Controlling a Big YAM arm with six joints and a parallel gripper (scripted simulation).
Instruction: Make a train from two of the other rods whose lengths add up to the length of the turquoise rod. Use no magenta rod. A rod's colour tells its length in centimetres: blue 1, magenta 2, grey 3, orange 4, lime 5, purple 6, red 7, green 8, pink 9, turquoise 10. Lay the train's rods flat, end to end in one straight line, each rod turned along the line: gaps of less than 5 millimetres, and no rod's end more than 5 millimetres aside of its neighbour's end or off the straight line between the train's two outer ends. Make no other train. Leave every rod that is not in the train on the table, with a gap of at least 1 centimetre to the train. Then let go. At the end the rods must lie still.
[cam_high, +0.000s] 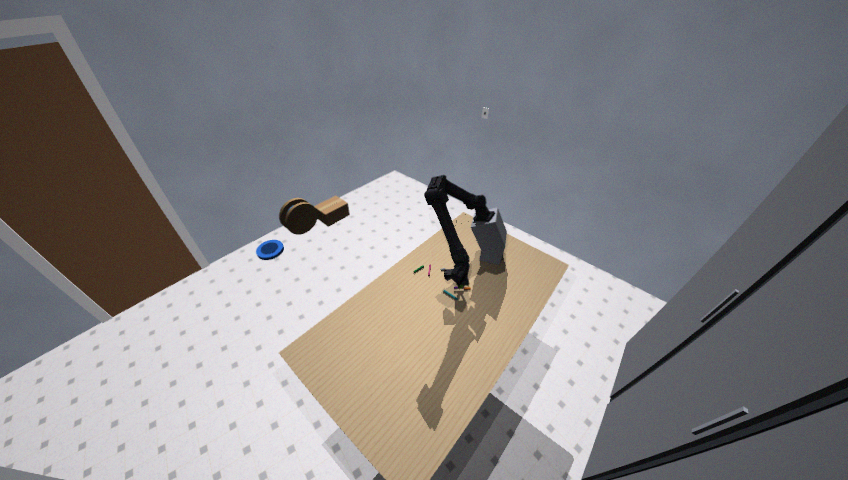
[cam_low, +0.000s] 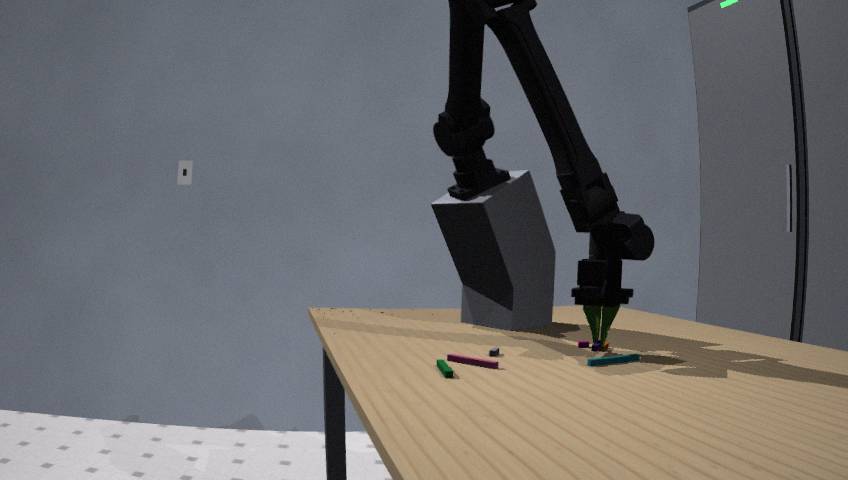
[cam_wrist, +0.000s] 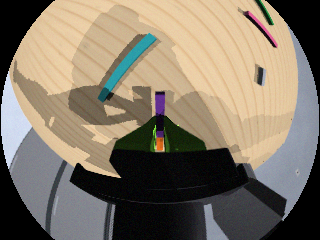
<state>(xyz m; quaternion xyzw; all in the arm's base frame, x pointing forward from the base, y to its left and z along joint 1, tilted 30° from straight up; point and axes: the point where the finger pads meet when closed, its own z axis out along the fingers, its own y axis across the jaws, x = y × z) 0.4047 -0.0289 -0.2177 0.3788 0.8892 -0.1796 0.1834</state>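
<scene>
My gripper is now 10 mm to the left of the purple rod and 10 mm above it. The rest, counted from my hand: orange rod 40 mm to the left, 30 mm behind, 20 mm below; then magenta rod 70 mm behind, 20 mm to the left, 20 mm below; then turquoise rod 70 mm ahead, 20 mm to the right, 20 mm below.
</scene>
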